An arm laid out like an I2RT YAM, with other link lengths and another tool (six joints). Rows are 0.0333 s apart.
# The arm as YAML. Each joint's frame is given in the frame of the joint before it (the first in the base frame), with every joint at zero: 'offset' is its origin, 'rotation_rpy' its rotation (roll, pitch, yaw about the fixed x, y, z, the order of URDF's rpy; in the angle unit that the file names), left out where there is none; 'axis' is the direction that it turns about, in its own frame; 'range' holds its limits. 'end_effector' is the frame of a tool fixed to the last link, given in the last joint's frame.
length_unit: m
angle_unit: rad
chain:
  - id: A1
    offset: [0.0, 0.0, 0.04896]
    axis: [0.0, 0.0, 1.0]
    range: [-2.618, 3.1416]
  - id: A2
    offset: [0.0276, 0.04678, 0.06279]
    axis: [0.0, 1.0, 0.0]
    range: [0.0, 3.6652]
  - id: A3
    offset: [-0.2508, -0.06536, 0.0]
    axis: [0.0, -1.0, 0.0]
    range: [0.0, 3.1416]
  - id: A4
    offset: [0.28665, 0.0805, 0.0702]
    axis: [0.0, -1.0, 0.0]
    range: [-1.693, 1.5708]
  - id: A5
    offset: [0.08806, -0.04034, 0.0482]
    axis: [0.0, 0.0, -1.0]
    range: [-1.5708, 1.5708]
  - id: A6
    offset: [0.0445, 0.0, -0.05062]
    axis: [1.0, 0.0, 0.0]
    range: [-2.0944, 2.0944]
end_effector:
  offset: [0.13, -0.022, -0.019]
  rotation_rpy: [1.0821, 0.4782, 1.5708]
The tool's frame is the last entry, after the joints.
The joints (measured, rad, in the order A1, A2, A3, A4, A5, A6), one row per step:
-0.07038 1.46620 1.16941 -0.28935 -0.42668 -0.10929
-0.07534 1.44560 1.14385 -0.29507 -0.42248 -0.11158
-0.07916 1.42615 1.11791 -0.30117 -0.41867 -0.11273
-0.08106 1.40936 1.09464 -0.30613 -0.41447 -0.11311
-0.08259 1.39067 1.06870 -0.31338 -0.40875 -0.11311
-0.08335 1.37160 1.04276 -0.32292 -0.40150 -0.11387
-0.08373 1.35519 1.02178 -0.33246 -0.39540 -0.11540
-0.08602 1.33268 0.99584 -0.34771 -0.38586 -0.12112
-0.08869 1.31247 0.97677 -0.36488 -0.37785 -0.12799
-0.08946 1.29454 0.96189 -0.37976 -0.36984 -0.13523
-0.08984 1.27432 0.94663 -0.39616 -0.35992 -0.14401
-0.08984 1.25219 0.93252 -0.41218 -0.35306 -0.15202
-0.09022 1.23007 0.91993 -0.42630 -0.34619 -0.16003
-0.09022 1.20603 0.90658 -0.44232 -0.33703 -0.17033
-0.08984 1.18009 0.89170 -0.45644 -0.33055 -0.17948
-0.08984 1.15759 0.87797 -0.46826 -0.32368 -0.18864
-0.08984 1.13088 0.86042 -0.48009 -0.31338 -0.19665
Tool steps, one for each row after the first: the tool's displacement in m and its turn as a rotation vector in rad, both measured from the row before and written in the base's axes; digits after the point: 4 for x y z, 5 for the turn. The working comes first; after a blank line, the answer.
Tool pose at each row, in the base's axes (x y z in m, rotation vector in rad; the steps are taken from these numbers as rounded here):
0.5034 0.0367 0.1867 0.64525 1.71868 1.39319
0.4968 0.0340 0.1824 0.65705 1.72454 1.38394
0.4901 0.0319 0.1772 0.67066 1.73192 1.37622
0.4841 0.0308 0.1722 0.68280 1.73910 1.36964
0.4771 0.0296 0.1663 0.69813 1.74842 1.36154
0.4697 0.0287 0.1600 0.71407 1.75983 1.35178
0.4633 0.0280 0.1549 0.72646 1.77028 1.34333
0.4548 0.0259 0.1489 0.74051 1.78485 1.32805
0.4474 0.0239 0.1449 0.75075 1.79803 1.31404
0.4413 0.0226 0.1423 0.75548 1.80951 1.30143
0.4348 0.0212 0.1401 0.75832 1.82171 1.28644
0.4285 0.0204 0.1392 0.75788 1.83144 1.27568
0.4229 0.0195 0.1394 0.75495 1.83844 1.26491
0.4167 0.0183 0.1394 0.75037 1.84734 1.25103
0.4105 0.0178 0.1397 0.74413 1.85433 1.24096
0.4051 0.0169 0.1395 0.73829 1.86109 1.23020
0.3989 0.0156 0.1389 0.73446 1.86685 1.21580

-0.0066 -0.0027 -0.0043 -0.00335 0.01001 -0.00729
-0.0067 -0.0021 -0.0052 -0.00208 0.01232 -0.00636
-0.0060 -0.0011 -0.0050 -0.00180 0.01147 -0.00513
-0.0070 -0.0012 -0.0059 -0.00216 0.01472 -0.00616
-0.0074 -0.0009 -0.0063 -0.00355 0.01646 -0.00614
-0.0064 -0.0007 -0.0051 -0.00371 0.01388 -0.00434
-0.0085 -0.0021 -0.0060 -0.00866 0.01729 -0.00644
-0.0074 -0.0020 -0.0040 -0.00881 0.01429 -0.00476
-0.0061 -0.0013 -0.0026 -0.00946 0.01007 -0.00249
-0.0065 -0.0014 -0.0022 -0.01191 0.00942 -0.00245
-0.0063 -0.0008 -0.0009 -0.00966 0.00610 -0.00012
-0.0056 -0.0009 0.0002 -0.00998 0.00275 -0.00044
-0.0062 -0.0012 0.0000 -0.01312 0.00307 -0.00023
-0.0062 -0.0005 0.0003 -0.01071 0.00103 0.00146
-0.0054 -0.0009 -0.0002 -0.01097 0.00109 0.00084
-0.0062 -0.0013 -0.0006 -0.01252 0.00129 -0.00236

